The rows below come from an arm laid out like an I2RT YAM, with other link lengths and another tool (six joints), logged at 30 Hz.
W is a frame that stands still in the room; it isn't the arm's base.
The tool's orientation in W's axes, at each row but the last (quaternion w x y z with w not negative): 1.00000 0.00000 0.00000 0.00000; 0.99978 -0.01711 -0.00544 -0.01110; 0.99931 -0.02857 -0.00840 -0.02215; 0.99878 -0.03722 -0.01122 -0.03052; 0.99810 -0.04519 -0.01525 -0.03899; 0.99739 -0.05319 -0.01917 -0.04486; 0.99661 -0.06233 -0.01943 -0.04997
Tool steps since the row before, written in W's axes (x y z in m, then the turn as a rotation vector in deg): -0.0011 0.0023 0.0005 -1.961 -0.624 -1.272; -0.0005 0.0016 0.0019 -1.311 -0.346 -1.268; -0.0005 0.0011 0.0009 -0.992 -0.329 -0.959; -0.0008 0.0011 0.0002 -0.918 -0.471 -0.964; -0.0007 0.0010 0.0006 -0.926 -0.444 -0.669; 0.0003 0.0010 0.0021 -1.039 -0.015 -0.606; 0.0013 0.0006 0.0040 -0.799 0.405 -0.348
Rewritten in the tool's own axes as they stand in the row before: -0.0011 0.0023 0.0005 -1.961 -0.624 -1.272; -0.0005 0.0015 0.0020 -1.317 -0.332 -1.265; -0.0005 0.0010 0.0010 -0.994 -0.318 -0.961; -0.0009 0.0010 0.0003 -0.912 -0.455 -0.978; -0.0008 0.0009 0.0007 -0.912 -0.455 -0.682; 0.0003 0.0008 0.0022 -1.059 -0.047 -0.569; 0.0014 0.0002 0.0040 -0.849 0.361 -0.268
